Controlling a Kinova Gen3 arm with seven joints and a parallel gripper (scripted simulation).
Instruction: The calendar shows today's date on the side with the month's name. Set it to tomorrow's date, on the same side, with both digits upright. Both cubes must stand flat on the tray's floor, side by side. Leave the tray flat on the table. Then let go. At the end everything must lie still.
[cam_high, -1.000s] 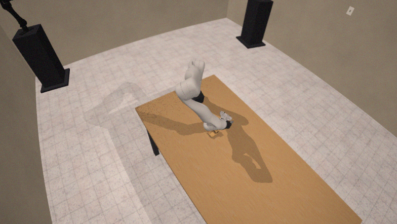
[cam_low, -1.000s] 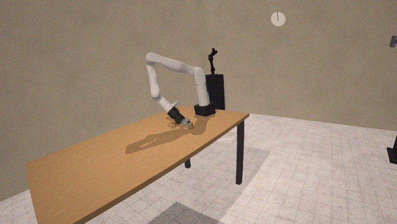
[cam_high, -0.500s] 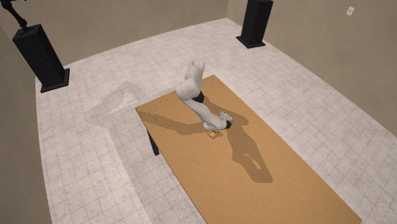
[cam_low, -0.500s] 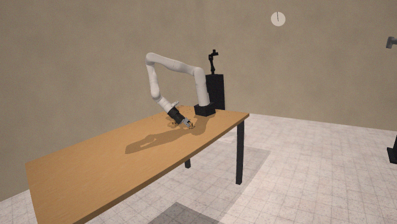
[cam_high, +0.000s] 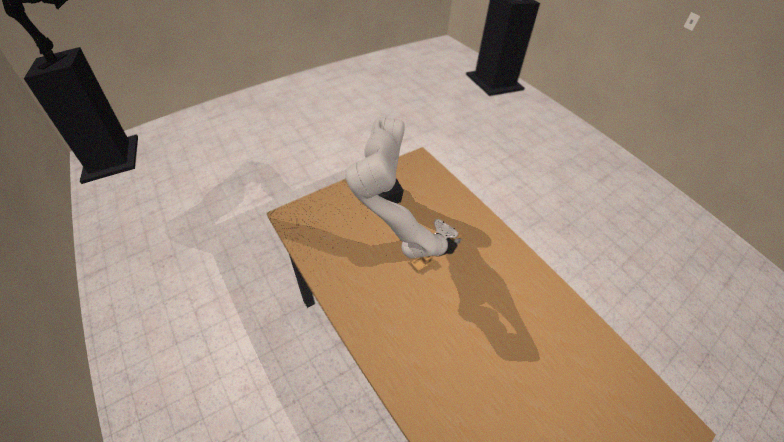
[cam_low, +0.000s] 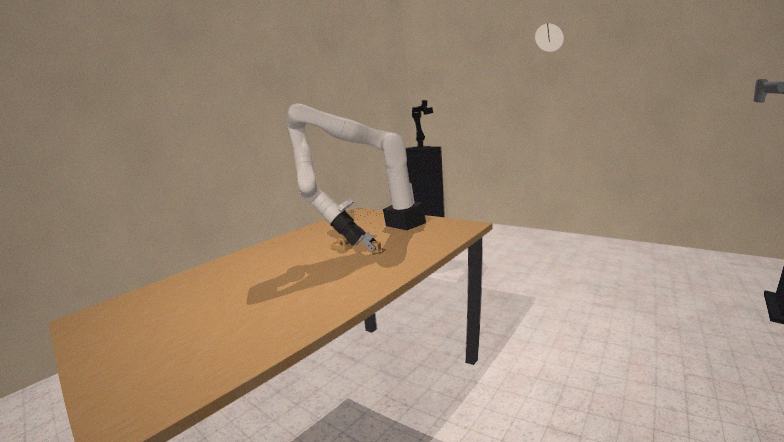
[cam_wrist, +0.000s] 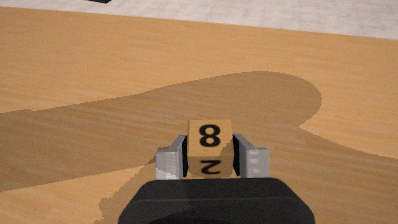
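Right now the wooden date cube is 1 cm to the left of my hand and 1 cm below it. Round my hand: wooden tray (4 cm ahead, 15 cm to the right, 2 cm below).
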